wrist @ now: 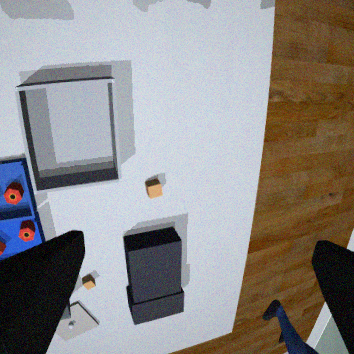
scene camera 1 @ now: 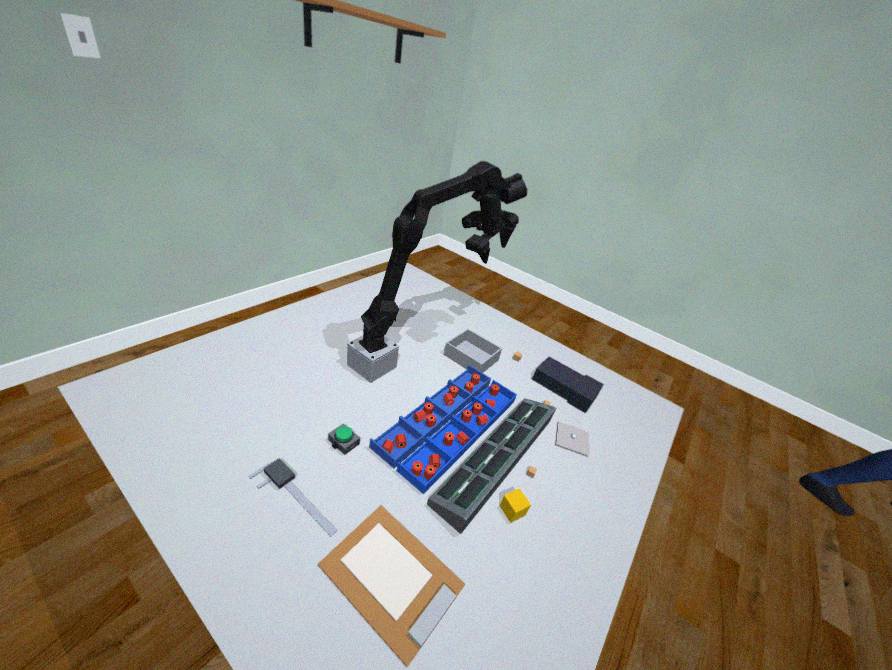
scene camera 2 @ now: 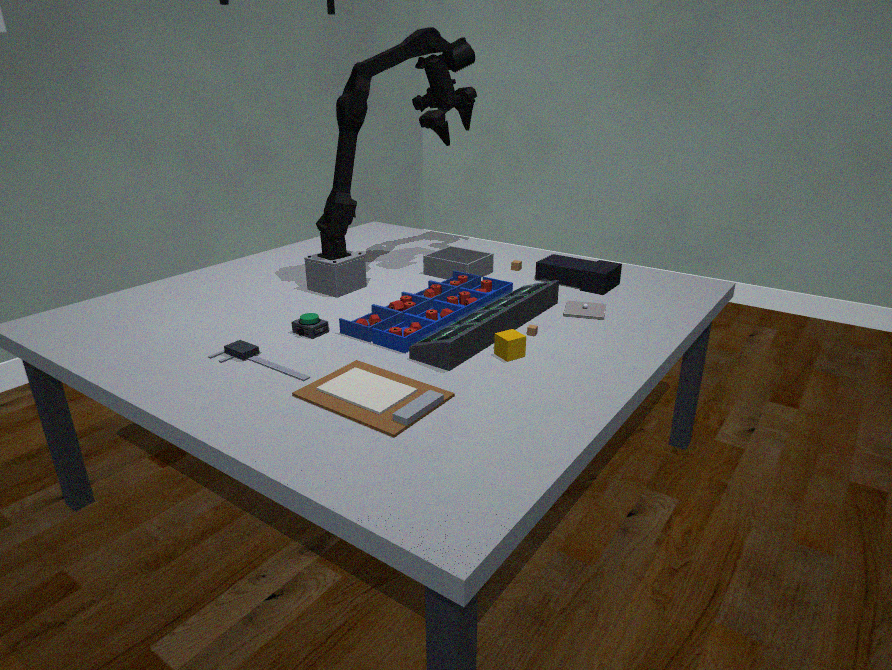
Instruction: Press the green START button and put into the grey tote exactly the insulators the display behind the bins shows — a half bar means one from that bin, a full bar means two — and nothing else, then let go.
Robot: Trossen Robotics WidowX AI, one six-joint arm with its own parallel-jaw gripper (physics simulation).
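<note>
My gripper is wide open and empty, high above the table's far part. The grey tote stands beyond the bins; its floor is bare in the wrist view. The blue bins form two rows and hold red insulators, two or three in each. The dark display runs alongside the bins; its bars are too small to read. The green START button stands on its dark base left of the bins, untouched.
A black box, a small wooden cube and a pale plate lie beyond the display. A yellow cube, clipboard and caliper lie nearer. A person's leg shows right.
</note>
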